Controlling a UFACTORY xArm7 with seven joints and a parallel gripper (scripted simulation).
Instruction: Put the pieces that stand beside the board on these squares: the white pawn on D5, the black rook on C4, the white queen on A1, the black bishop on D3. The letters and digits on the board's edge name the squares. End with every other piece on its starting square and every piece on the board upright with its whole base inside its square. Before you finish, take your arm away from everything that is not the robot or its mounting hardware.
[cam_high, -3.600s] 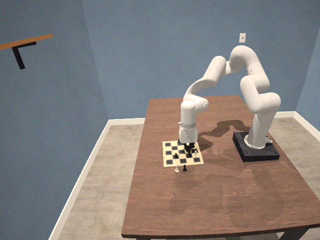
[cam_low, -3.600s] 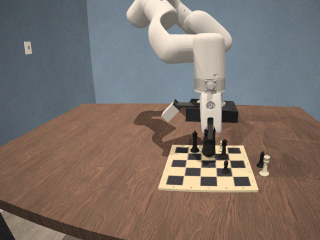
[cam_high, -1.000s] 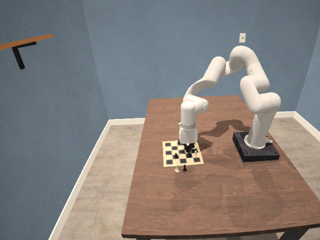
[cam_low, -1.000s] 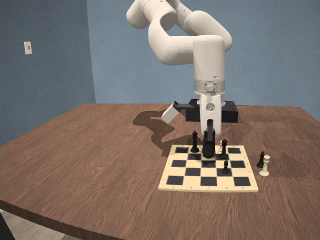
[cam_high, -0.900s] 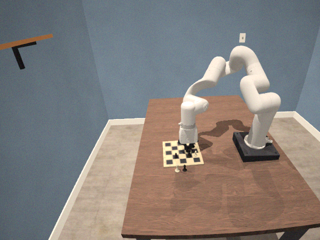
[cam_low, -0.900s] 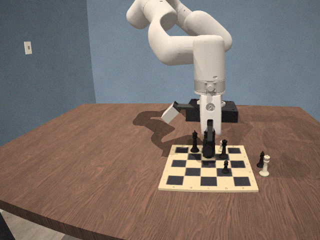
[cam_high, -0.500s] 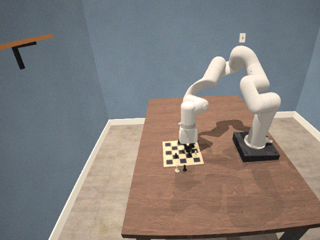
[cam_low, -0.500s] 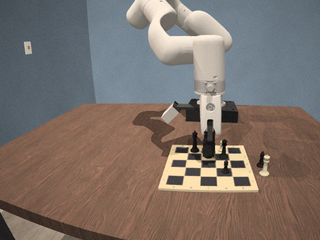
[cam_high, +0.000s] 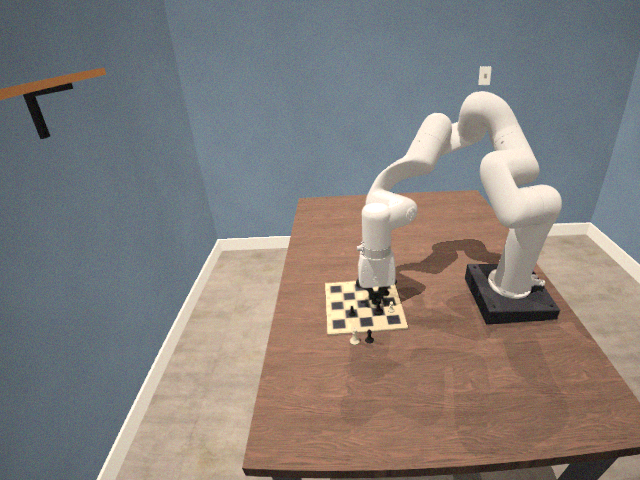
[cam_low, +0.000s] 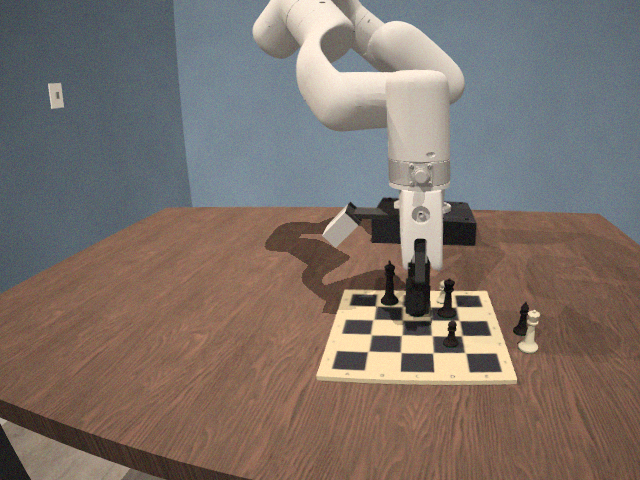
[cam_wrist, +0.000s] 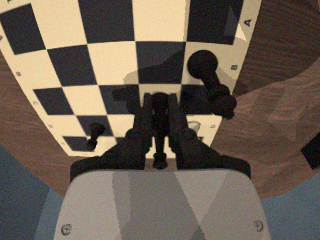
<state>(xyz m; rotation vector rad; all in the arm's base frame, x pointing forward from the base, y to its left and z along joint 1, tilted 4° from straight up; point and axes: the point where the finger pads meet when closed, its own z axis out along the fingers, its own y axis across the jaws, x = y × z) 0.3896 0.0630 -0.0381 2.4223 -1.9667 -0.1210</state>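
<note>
Right now the chessboard is 4 cm ahead of my hand, 3 cm below it and 1 cm to the left of it. Also, from my hand: white queen (15 cm to the left, 5 cm ahead, 1 cm below); then black pawn (6 cm to the left, 6 cm ahead, 1 cm below); then white pawn (4 cm behind, 3 cm to the left, 1 cm below).
</note>
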